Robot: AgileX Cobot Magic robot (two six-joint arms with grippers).
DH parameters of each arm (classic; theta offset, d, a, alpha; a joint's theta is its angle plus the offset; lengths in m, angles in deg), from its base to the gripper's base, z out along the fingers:
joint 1: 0 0.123 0 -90
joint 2: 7.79 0 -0.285 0
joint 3: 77.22 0 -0.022 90
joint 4: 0 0.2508 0 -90
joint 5: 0 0 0.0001 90
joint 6: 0 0.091 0 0
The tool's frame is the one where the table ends.
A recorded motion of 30 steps. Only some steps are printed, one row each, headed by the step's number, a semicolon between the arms.
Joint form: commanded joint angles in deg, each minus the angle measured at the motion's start. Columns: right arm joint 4, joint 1, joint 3, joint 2, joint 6, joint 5; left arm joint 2, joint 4, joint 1, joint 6, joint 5, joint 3.
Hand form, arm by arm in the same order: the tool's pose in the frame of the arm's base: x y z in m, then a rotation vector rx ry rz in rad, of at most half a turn. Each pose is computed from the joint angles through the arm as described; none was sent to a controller.
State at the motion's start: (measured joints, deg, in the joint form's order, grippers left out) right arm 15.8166 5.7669 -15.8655 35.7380 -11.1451 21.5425; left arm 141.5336 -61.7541 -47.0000 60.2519 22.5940 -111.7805
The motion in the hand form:
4: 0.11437 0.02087 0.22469 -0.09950 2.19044 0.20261; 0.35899 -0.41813 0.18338 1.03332 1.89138 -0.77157
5: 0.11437 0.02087 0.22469 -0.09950 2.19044 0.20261; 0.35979 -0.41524 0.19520 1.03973 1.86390 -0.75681
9: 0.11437 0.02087 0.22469 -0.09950 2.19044 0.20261; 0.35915 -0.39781 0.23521 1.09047 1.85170 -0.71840
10: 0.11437 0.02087 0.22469 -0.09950 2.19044 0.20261; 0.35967 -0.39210 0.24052 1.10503 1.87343 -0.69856
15: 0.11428 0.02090 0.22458 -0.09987 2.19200 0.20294; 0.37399 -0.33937 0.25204 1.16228 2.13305 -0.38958
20: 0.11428 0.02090 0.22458 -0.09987 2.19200 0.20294; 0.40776 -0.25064 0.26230 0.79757 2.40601 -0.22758
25: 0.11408 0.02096 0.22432 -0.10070 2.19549 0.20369; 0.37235 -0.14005 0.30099 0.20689 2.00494 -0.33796
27: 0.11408 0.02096 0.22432 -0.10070 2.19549 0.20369; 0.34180 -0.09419 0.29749 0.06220 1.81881 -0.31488
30: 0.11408 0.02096 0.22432 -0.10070 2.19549 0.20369; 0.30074 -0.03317 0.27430 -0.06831 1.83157 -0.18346
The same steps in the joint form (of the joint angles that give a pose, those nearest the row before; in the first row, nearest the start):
4: 0.12 0.07 -0.29 0.21 -0.15 -0.16; -5.22 1.39 0.31 -0.25 -3.74 0.18
5: 0.12 0.07 -0.29 0.21 -0.15 -0.16; -6.50 2.54 0.55 -0.24 -3.74 0.18
9: 0.12 0.07 -0.29 0.21 -0.15 -0.16; -11.63 14.49 1.95 -9.52 1.03 0.18
10: 0.12 0.07 -0.29 0.21 -0.15 -0.16; -12.57 18.77 2.40 -13.25 2.80 0.18
15: 0.12 0.07 -0.29 0.21 -0.14 -0.07; -16.73 49.19 6.23 -37.31 17.56 0.18
20: 0.12 0.07 -0.29 0.21 -0.14 -0.07; -21.62 59.07 15.79 -53.56 24.05 4.65
25: 0.13 0.06 -0.29 0.21 -0.16 0.14; -44.97 57.05 26.50 -64.59 -16.86 39.06
27: 0.13 0.06 -0.29 0.21 -0.16 0.14; -53.28 57.05 31.35 -66.62 -34.32 53.84
30: 0.13 0.06 -0.29 0.21 -0.16 0.14; -61.69 57.05 40.31 -65.69 -38.80 67.88

